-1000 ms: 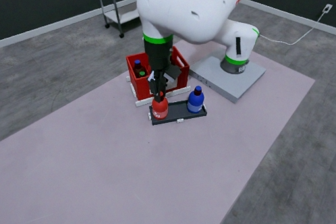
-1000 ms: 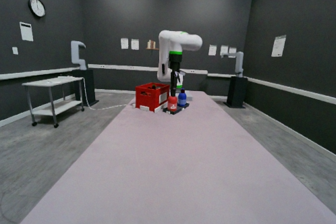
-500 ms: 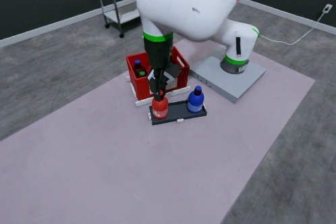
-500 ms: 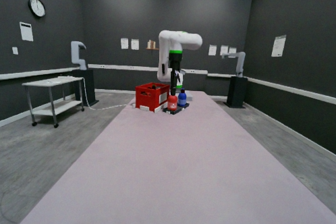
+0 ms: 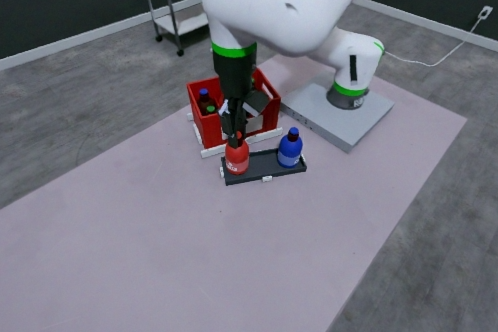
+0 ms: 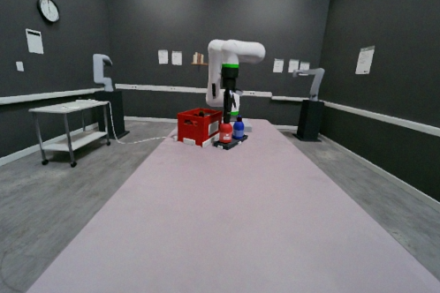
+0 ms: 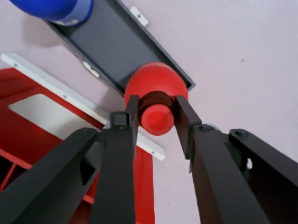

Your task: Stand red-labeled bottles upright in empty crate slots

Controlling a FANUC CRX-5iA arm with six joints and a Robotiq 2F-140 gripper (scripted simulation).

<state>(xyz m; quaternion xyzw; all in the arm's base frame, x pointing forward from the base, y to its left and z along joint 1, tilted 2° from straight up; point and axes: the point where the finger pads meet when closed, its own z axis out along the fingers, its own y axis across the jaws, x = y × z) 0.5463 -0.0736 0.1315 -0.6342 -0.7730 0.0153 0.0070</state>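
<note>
The red bottle is 8 cm below my hand. The rest, counted from my hand: blue bottle 15 cm behind, 10 cm to the left, 10 cm below; then red crate 16 cm to the right, 13 cm behind, 10 cm below; then dark tray 17 cm below, 7 cm behind, 5 cm to the left.
</note>
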